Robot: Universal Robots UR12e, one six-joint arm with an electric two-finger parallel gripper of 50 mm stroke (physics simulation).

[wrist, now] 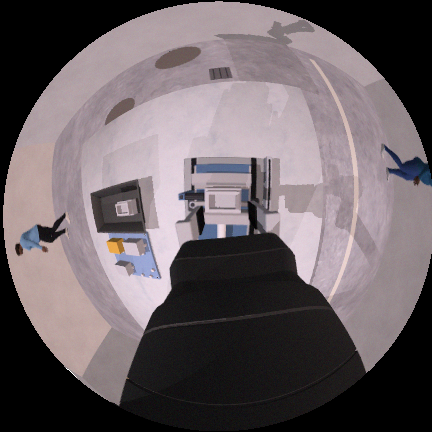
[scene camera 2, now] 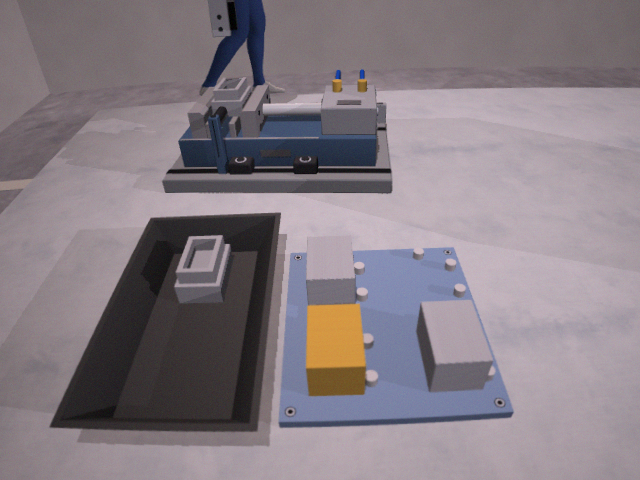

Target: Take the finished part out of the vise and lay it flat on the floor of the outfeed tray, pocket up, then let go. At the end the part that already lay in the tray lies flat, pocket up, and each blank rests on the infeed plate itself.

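Frame: origin at the arm's base, x ahead, y left, z up, level; centimetres.
Seen in the pictures: gripper, fingertip midpoint: (wrist: 225,212) (scene camera 2: 226,33).
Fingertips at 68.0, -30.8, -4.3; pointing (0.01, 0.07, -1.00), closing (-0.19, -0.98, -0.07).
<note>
Pixels of each thing's middle, then the offset from my fingertips to it, as dx, dy, dz.
- vise, body centre: (scene camera 2: 281,127) (wrist: 224,226) -5.7, +2.5, -13.0
- yellow blank, body centre: (scene camera 2: 335,348) (wrist: 115,245) -3.8, +39.6, -15.3
- infeed plate, body centre: (scene camera 2: 382,322) (wrist: 131,254) -9.0, +36.2, -17.5
- dark blue upright post, body centre: (scene camera 2: 218,145) +3.1, +7.5, -12.0
- grey block, body centre: (scene camera 2: 349,108) -14.7, +5.8, -10.1
The finished part (scene camera 2: 232,93) (wrist: 223,200) sits pocket up between the jaws of the vise (scene camera 2: 336,149) (wrist: 225,168). My gripper (wrist: 225,212) is open and empty above the vise; in scene camera 2 a finger shows high at the top edge. The other finished part (scene camera 2: 200,268) (wrist: 126,207) lies flat, pocket up, near the far end of the outfeed tray (scene camera 2: 266,289) (wrist: 142,205). A grey blank (scene camera 2: 330,258) (wrist: 134,246), a yellow blank (scene camera 2: 336,346) (wrist: 115,245) and another grey blank (scene camera 2: 454,335) (wrist: 125,268) rest on the infeed plate (scene camera 2: 398,320) (wrist: 145,260).
A dark blue upright post (scene camera 2: 217,144) stands at the vise's front. A grey block (scene camera 2: 348,116) with yellow fittings and blue hoses stands at its right end. Small round pins stand beside the blanks. A person in blue (scene camera 2: 255,46) (wrist: 407,167) is beyond the vise.
</note>
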